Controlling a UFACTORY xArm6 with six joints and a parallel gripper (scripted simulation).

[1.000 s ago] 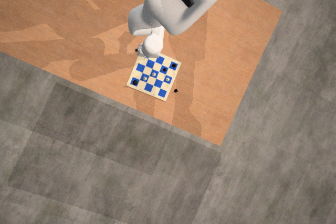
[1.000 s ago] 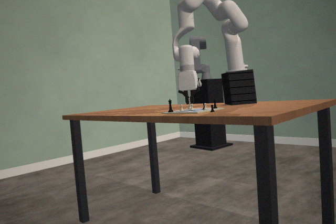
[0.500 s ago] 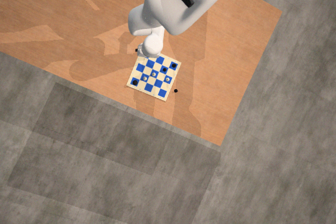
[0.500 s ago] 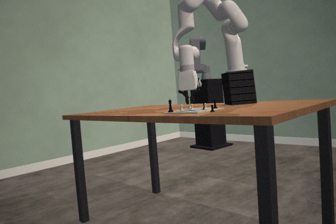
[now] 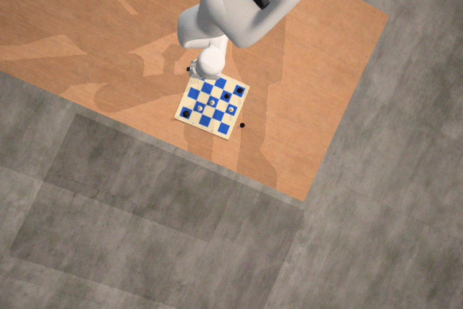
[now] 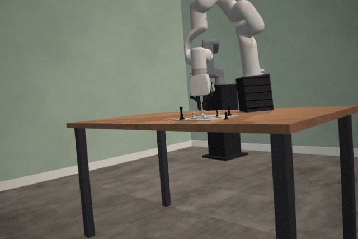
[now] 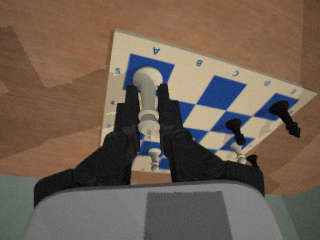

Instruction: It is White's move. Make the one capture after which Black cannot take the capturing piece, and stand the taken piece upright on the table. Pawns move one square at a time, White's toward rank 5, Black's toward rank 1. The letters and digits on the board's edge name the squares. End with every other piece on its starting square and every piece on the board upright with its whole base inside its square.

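Right now the blue-and-cream chessboard is 9 cm to the left of my hand, 6 cm ahead of it and 5 cm below it. The rest, counted from my hand: tall white piece (1 cm below); then tall black piece (15 cm ahead, 3 cm to the left, 2 cm below).
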